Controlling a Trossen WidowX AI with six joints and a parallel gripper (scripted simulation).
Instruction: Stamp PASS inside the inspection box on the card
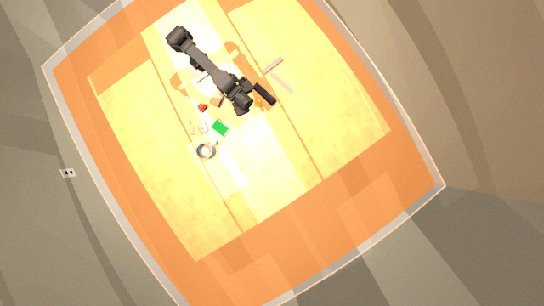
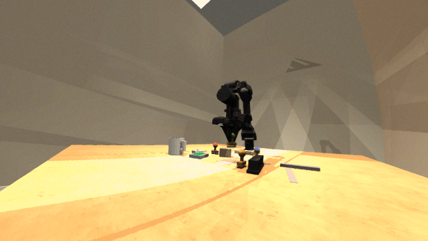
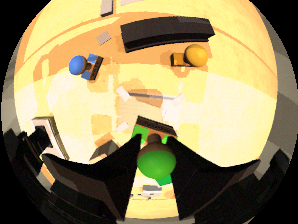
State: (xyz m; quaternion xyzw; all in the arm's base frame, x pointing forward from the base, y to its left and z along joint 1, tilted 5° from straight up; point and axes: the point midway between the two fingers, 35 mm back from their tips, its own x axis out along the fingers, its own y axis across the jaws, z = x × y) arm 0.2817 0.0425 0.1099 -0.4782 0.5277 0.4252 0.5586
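Now: the pale card 80 mm below my gripper tip. The rest, counted from my gripper tip: orange-knobbed stamp 50 mm ahead, 80 mm to the left, 60 mm below; then green-knobbed stamp right at my gripper tip; then blue-knobbed stamp 90 mm behind, 80 mm to the left, 60 mm below.
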